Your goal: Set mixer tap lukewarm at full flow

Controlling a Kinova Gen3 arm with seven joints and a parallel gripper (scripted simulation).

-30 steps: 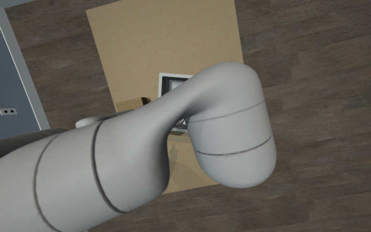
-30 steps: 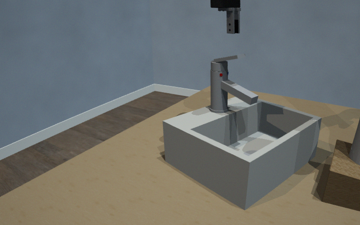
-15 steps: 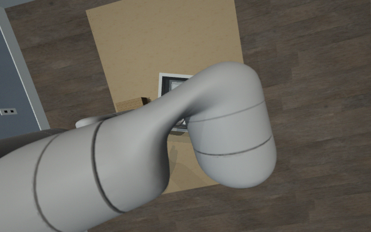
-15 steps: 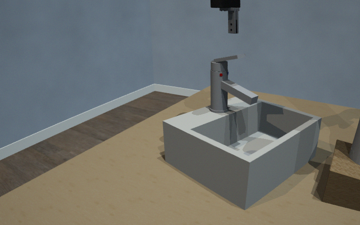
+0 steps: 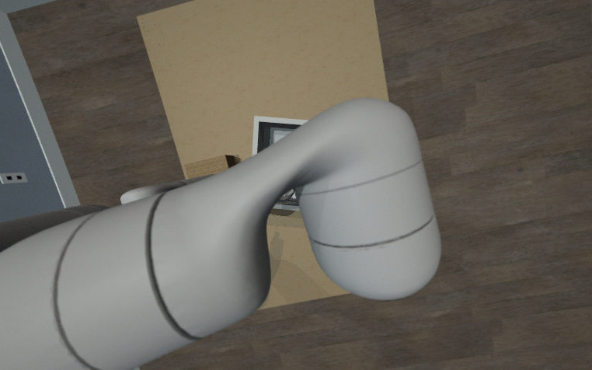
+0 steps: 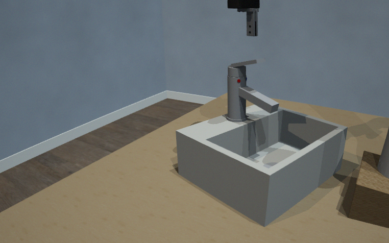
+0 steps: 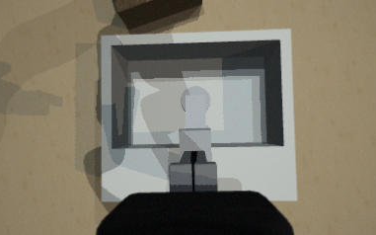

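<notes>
The flat lever is 1 cm ahead of my hand and 8 cm below it. Round my hand: grey square sink: 6 cm behind, 2 cm to the left, 32 cm below; then grey mixer tap: 3 cm ahead, 1 cm to the right, 13 cm below.
</notes>
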